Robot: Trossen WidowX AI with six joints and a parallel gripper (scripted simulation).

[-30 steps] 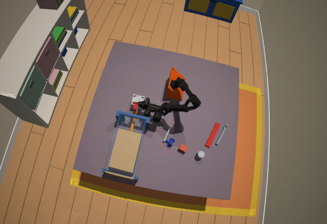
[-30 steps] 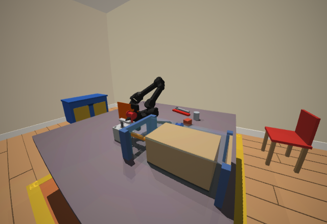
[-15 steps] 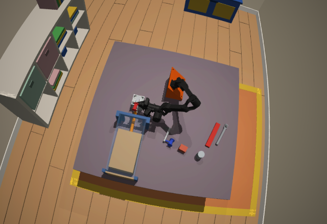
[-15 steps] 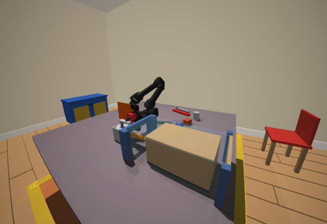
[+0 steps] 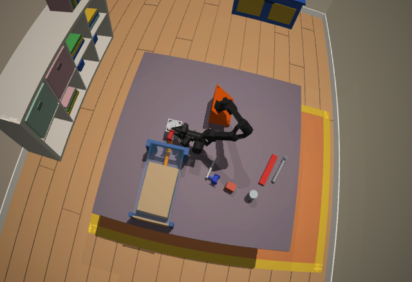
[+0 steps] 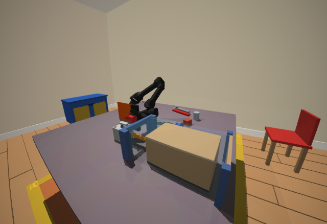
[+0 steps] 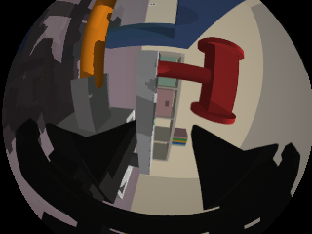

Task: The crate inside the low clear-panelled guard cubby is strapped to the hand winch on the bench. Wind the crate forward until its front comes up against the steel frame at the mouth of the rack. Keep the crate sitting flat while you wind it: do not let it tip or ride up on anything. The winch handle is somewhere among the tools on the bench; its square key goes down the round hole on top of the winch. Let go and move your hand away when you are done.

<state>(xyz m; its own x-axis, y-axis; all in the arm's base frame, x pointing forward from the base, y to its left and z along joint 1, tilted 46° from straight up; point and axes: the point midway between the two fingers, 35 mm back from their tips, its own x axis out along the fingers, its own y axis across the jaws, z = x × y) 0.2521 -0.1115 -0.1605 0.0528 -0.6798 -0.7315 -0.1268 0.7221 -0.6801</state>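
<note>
The winch handle is 10 mm to the left of my gripper tip, 10 mm below it and 10 mm ahead of it. Round my gripper tip: blue frame: 110 mm ahead, 30 mm below, 20 mm to the left; then grey winch: 100 mm below, 60 mm behind, 10 mm to the right; then red grip: 50 mm ahead, 20 mm above, 10 mm to the left.
</note>
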